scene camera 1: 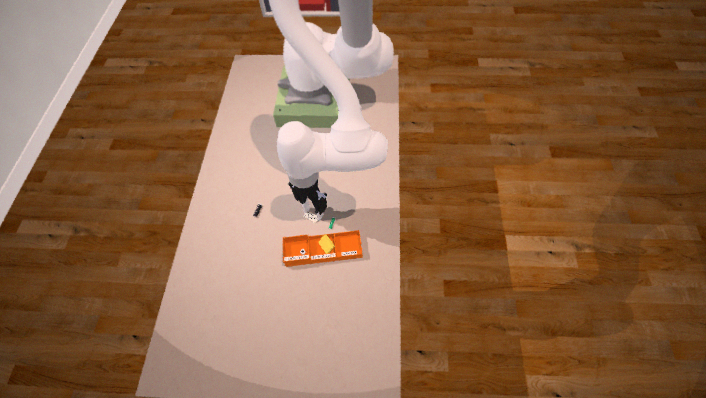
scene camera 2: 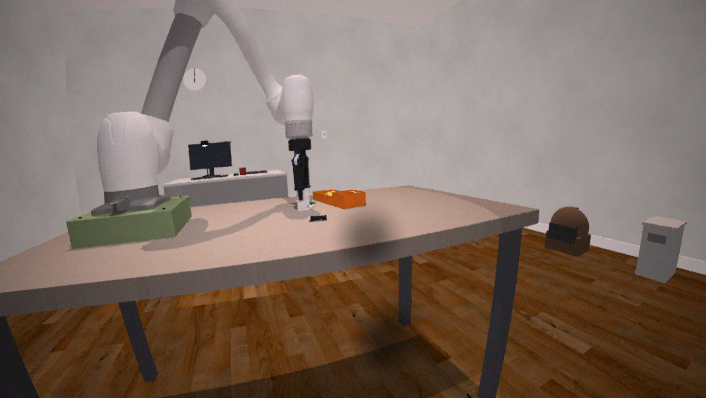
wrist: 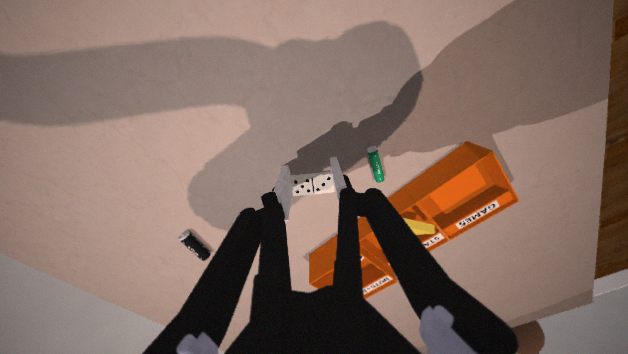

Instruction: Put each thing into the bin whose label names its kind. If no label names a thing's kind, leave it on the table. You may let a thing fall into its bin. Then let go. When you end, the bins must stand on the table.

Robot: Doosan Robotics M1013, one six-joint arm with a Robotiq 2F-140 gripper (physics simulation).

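Places are measured from the arm's base along level axes (x ahead, y left, z up), in centimetres.
Where they show: gripper, fingertip midpoint: (scene camera 1: 314, 214) (scene camera 2: 304, 208) (wrist: 310, 171); arm's base, link origin: (scene camera 1: 310, 88) (scene camera 2: 134, 206).
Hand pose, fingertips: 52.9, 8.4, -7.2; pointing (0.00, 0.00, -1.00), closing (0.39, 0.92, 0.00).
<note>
Each offset is from my fingertips to the top centre of the thing, as dx, dy, dz. Level surfaces: height alone.
My gripper (scene camera 1: 313, 214) (scene camera 2: 302, 205) (wrist: 310, 171) is shut on a white domino with black dots {+1.3, -0.6, +0.7} (scene camera 1: 312, 217) (wrist: 313, 185), pads at its two ends, low at the table. A green battery {+3.2, +6.8, +1.0} (scene camera 1: 332, 223) (scene camera 2: 312, 203) (wrist: 376, 165) lies beside it. A black battery {+0.4, -20.0, +1.4} (scene camera 1: 257, 210) (scene camera 2: 318, 218) (wrist: 194, 245) lies farther off on the other side. The orange three-part bin {+13.2, +5.1, +4.6} (scene camera 1: 348, 233) (scene camera 2: 354, 201) (wrist: 320, 262) stands on the table. Its end compartment reads GAMES; the other labels are partly hidden or too small. A yellow block {+11.9, +6.2, +3.9} (scene camera 1: 326, 244) (scene camera 2: 330, 193) (wrist: 421, 227) lies in the middle compartment, a nut {+14.8, -1.3, +1.6} (scene camera 1: 302, 251) in the left one.
The table {dz +0.0} (scene camera 1: 270, 320) (scene camera 2: 425, 220) (wrist: 150, 165) carries the arm's green base block (scene camera 1: 306, 120) (scene camera 2: 125, 227). In scene camera 2, a desk (scene camera 2: 240, 190) with a monitor (scene camera 2: 210, 155) stands behind, and a white cabinet (scene camera 2: 660, 252) stands on the floor at the right.
</note>
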